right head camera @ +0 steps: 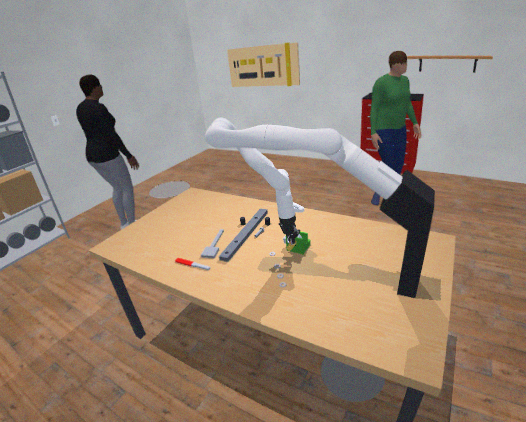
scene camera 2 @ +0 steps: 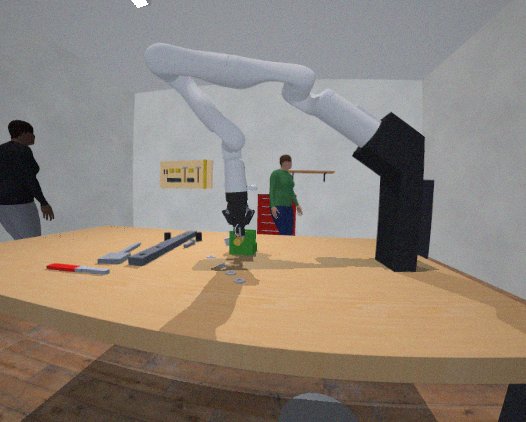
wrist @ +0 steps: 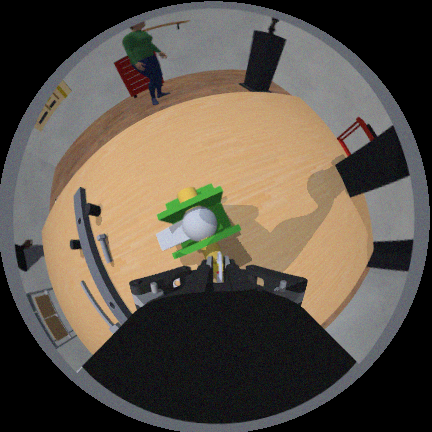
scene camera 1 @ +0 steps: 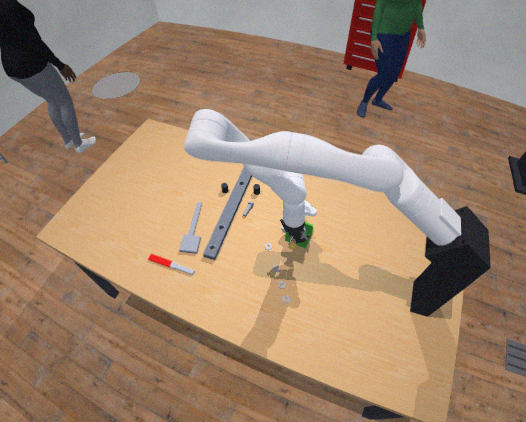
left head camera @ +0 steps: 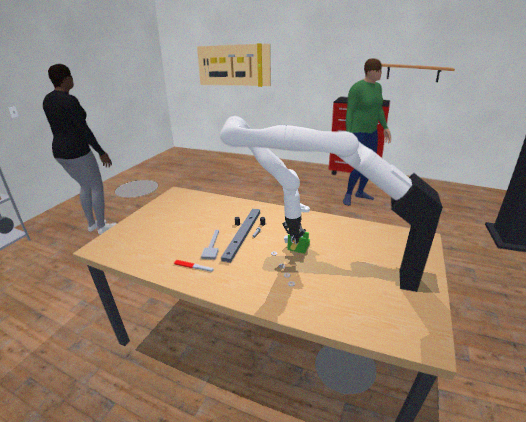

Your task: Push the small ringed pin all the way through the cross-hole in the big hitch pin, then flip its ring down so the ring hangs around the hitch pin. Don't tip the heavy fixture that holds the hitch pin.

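Frame: origin at the arm's base, x ahead, y left, z up, level; millimetres.
Seen in the pictures: gripper, fingertip midpoint: [right head camera: 291, 243] [scene camera 2: 239, 237] [wrist: 217, 262] [scene camera 1: 294, 240] [left head camera: 295, 242]; arm's base at its link origin: [right head camera: 393, 189] [scene camera 2: 369, 135] [scene camera 1: 445, 231] [left head camera: 402, 190].
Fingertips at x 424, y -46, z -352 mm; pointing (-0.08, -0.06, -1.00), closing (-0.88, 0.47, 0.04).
Pixels of each thing's top centre, then the offset from my fingertips to it.
- green fixture at its top centre: [wrist: 190, 236] [scene camera 2: 238, 230] [scene camera 1: 295, 228] [right head camera: 293, 234] [left head camera: 295, 234] 11 mm ahead, 47 mm right, 15 mm up
- small ringed pin at its top centre: [wrist: 219, 278] 2 mm ahead, 3 mm left, 50 mm up
- grey ball at its top centre: [wrist: 196, 221] 3 mm back, 58 mm right, 13 mm up
- bolt at its top centre: [wrist: 100, 248] [left head camera: 256, 230] 241 mm ahead, 124 mm right, 49 mm down
- long dark bar at its top centre: [wrist: 91, 266] [scene camera 1: 230, 206] [scene camera 2: 171, 240] [left head camera: 242, 230] [right head camera: 245, 230] 310 mm ahead, 102 mm right, 48 mm down
- spatula at its top centre: [wrist: 100, 313] [scene camera 1: 194, 224] [scene camera 2: 127, 248] [left head camera: 213, 241] [right head camera: 215, 241] 421 mm ahead, 32 mm left, 57 mm down
- red-handled tool at its top centre: [scene camera 2: 77, 267] [scene camera 1: 170, 263] [left head camera: 193, 265] [right head camera: 192, 263] 431 mm ahead, 227 mm left, 62 mm down
The green fixture [left head camera: 302, 244] [right head camera: 302, 243] [scene camera 2: 250, 242] [wrist: 225, 234] stands upright on the table. The big yellow hitch pin [scene camera 2: 239, 241] [wrist: 187, 194] runs through both its side walls; one end sticks out of the far wall in the wrist view, the other toward my fingers. My gripper [scene camera 2: 239, 232] [wrist: 217, 262] is at the near end of the hitch pin, shut on the small ringed pin [wrist: 220, 268]. Its pale ring shows edge-on between the fingertips, over the yellow pin. The fingers hide its shank and the cross-hole, so how deep it sits cannot be told.
A grey ball [wrist: 199, 223] sits between the fixture's walls. Left of the fixture in the head views are a bolt [left head camera: 256, 232], a long dark bar [left head camera: 241, 235], two black cylinders, a spatula [left head camera: 210, 253] and a red-handled tool [left head camera: 184, 263]. Small washers [scene camera 1: 268, 246] lie nearby.
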